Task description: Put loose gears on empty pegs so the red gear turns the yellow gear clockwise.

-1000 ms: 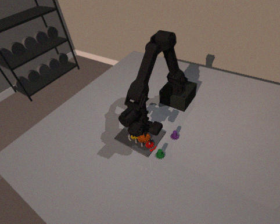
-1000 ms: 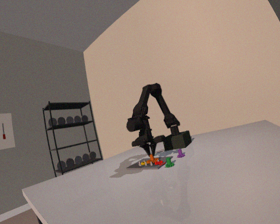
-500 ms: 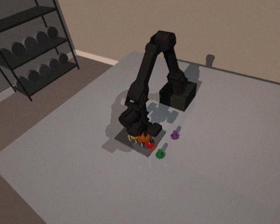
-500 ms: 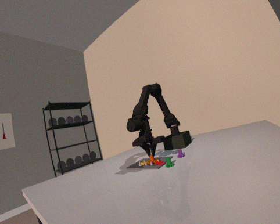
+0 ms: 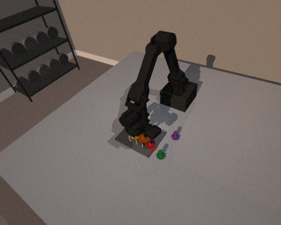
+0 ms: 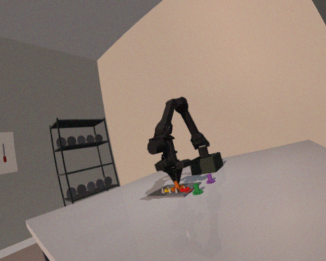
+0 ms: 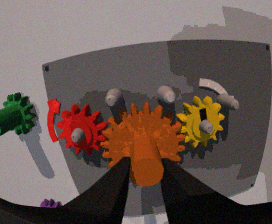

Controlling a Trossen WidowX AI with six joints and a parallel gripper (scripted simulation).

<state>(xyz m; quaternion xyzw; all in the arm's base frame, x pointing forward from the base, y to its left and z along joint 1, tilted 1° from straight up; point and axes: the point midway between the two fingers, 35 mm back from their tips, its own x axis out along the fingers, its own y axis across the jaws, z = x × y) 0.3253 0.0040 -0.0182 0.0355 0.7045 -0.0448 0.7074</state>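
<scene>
Now: the orange gear 1 cm below my gripper tip. Round my gripper tip: yellow gear (5 cm to the right, 2 cm below, 2 cm ahead); then grey board (3 cm to the right, 3 cm below, 1 cm behind); then red gear (5 cm to the left, 2 cm below, 1 cm ahead).
</scene>
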